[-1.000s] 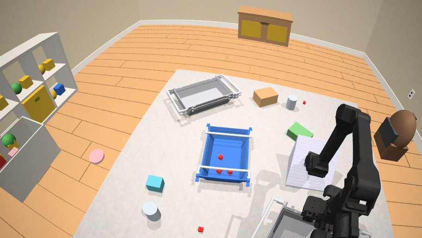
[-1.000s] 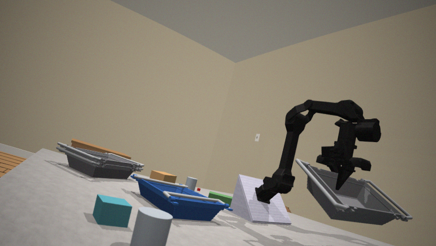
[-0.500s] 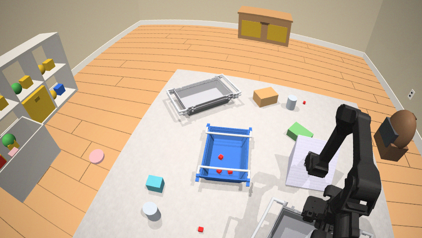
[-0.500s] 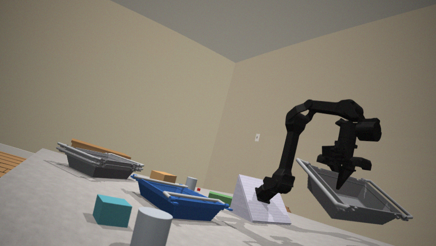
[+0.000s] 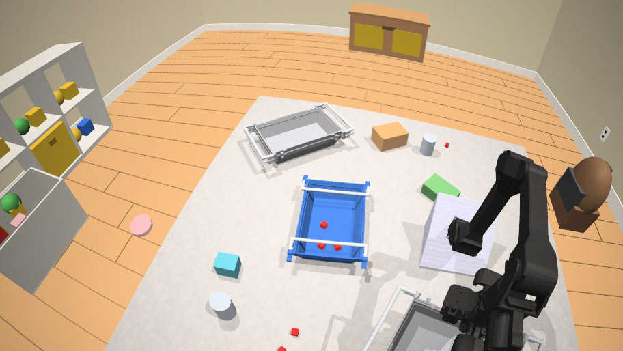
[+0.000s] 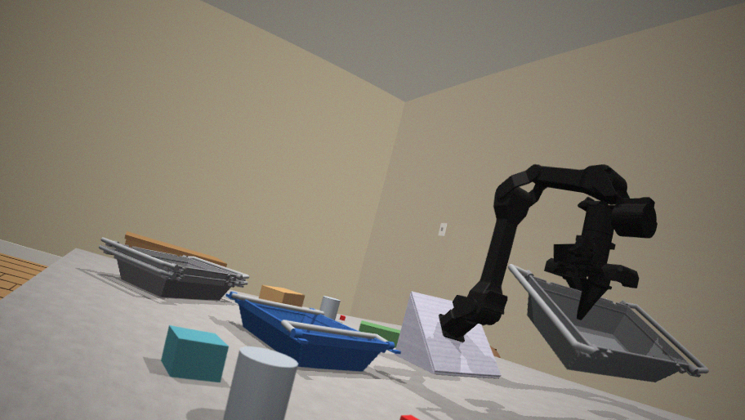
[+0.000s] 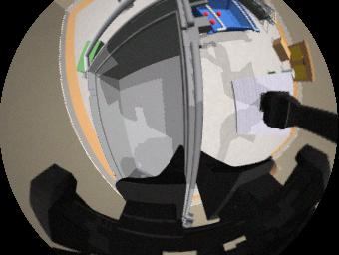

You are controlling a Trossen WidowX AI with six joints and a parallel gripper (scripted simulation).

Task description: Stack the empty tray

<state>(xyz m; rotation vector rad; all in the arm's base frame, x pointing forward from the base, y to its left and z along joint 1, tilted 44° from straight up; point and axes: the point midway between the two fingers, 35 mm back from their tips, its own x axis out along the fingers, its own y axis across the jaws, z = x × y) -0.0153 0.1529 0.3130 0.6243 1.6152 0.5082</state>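
The grey plastic tray lies 1 cm ahead of my gripper tip and 8 cm to the left of it. Round my gripper tip: orange box 33 cm ahead, 73 cm to the right, 15 cm below; teal cube 59 cm ahead, 2 cm to the right, 15 cm below.
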